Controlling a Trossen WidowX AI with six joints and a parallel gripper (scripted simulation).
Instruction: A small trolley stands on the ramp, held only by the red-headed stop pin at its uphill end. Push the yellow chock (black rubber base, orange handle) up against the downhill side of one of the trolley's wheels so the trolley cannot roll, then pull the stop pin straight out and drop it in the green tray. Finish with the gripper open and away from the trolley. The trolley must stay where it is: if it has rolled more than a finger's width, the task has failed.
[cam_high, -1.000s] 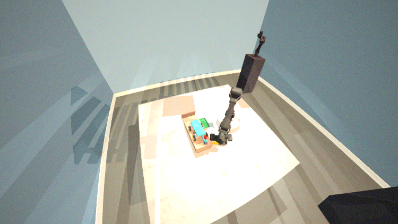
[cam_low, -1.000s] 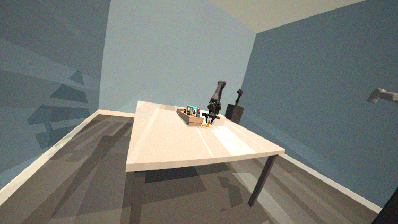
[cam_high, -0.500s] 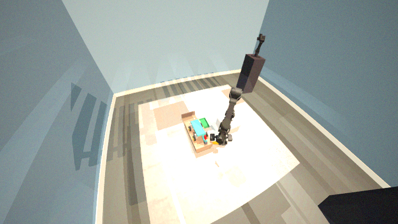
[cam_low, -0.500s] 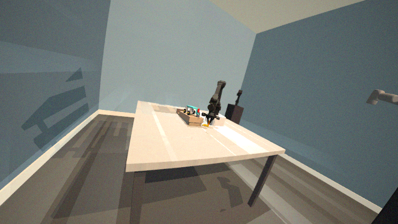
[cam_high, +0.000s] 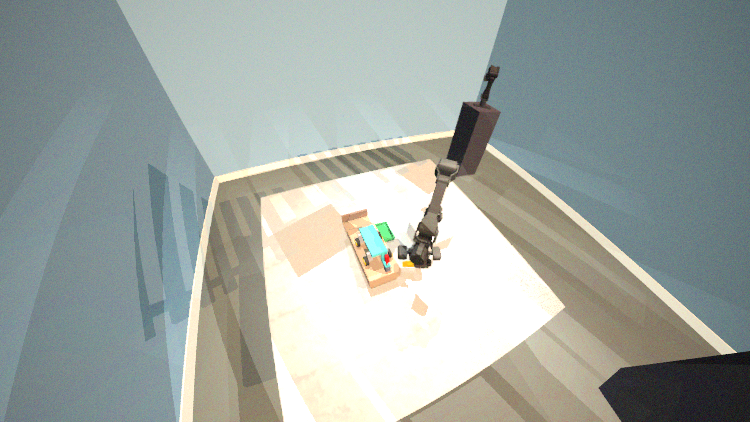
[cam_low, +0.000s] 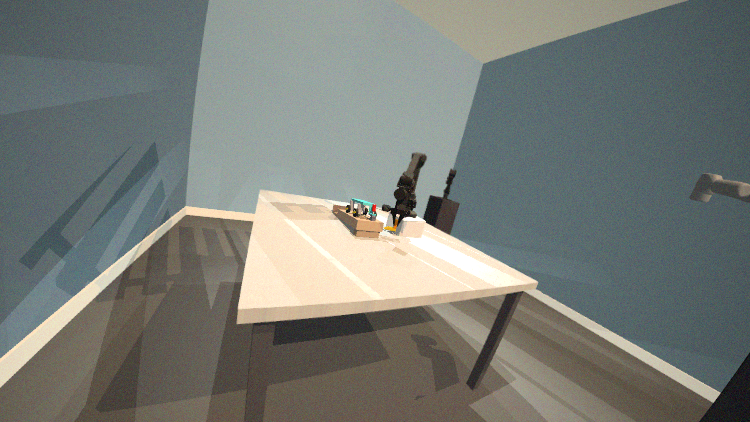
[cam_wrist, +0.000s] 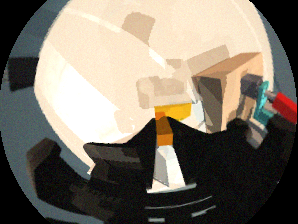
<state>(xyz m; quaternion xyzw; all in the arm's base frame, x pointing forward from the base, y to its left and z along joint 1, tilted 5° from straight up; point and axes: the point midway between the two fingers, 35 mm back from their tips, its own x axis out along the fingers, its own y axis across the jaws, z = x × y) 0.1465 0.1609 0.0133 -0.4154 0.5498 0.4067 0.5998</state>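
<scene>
Right now the green tray is 25 cm to the right of my gripper tip, 8 cm below it and 7 cm ahead of it. Round my gripper tip: cyan trolley: 17 cm ahead, 12 cm to the right, 4 cm above; yellow chock: 2 cm ahead, 1 cm to the right, 1 cm below; red-headed stop pin: 14 cm ahead, 6 cm above, 1 cm to the right.
</scene>
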